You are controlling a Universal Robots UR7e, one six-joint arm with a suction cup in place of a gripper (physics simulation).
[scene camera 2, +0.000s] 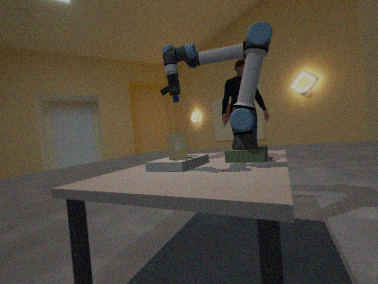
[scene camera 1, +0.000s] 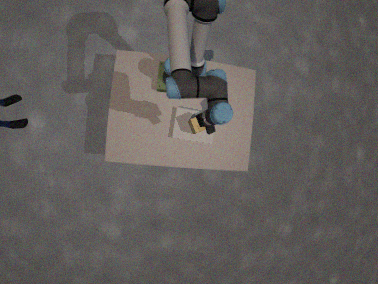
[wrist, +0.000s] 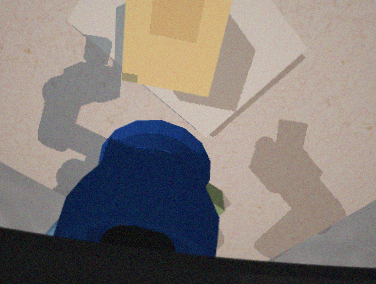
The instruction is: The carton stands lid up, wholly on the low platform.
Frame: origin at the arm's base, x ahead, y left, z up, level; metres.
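Seen in the pictures: hand at its tool point: (scene camera 2: 176,101) (wrist: 154,172); arm's base at its link origin: (scene camera 2: 244,148).
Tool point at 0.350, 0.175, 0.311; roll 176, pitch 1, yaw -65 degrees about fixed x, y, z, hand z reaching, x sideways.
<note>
Pixels of each thing's middle, then the offset from my tool point to it, as dx, dy, dz. Level surfaces: height alone.
- yellow carton at the middle of its body: (wrist: 177,33) (scene camera 2: 177,145) (scene camera 1: 198,124) +0.009, +0.020, -0.260
- low pale platform at the middle of its body: (wrist: 189,31) (scene camera 2: 179,162) (scene camera 1: 194,126) +0.012, +0.007, -0.357
- table at its surface level: dz -0.381
The yellow carton (scene camera 1: 197,125) (scene camera 2: 177,146) (wrist: 175,50) stands upright on the low pale platform (scene camera 1: 200,139) (scene camera 2: 165,165) (wrist: 265,45). Its top face shows a darker rectangle in the wrist view; whether this is the lid I cannot tell. A pale patch shows on its side in scene camera 2. Its base looks to be within the platform's top there, but is hidden in the wrist view. My gripper, a blue suction cup (scene camera 2: 175,98) (wrist: 155,135), is open and empty, well above the carton and apart from it. The arm hides the cup in scene camera 1.
The table (scene camera 1: 135,145) (scene camera 2: 240,195) bears the platform and the green base block (scene camera 1: 161,82) (scene camera 2: 246,154) (wrist: 216,197) of the arm. A person (scene camera 2: 232,92) stands behind the arm. Arm shadows fall across the table. Two dark shoe-like shapes show at the left in scene camera 1.
</note>
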